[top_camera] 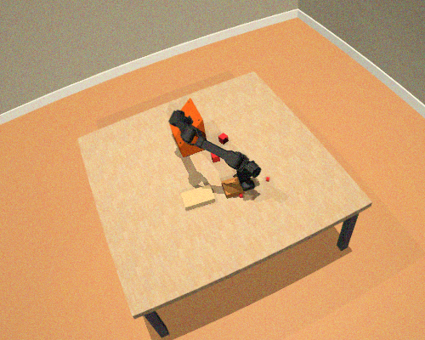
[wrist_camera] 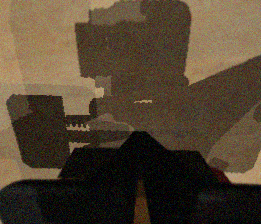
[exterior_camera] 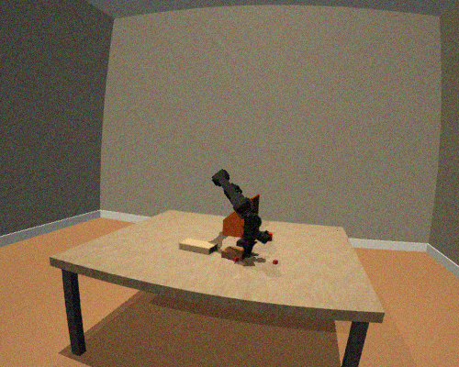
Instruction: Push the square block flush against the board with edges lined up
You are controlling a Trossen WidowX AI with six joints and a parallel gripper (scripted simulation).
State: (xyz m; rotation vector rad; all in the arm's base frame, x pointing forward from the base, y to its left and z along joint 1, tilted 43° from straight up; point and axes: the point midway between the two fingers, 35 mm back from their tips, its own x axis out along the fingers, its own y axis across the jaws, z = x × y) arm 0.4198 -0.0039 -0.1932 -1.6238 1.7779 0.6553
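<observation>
The square block is 60 mm to the right of my gripper tip, 10 mm behind it and 10 mm above it. From my gripper tip the other things lie so: board (250 mm to the right, 30 mm behind, 10 mm above).
</observation>
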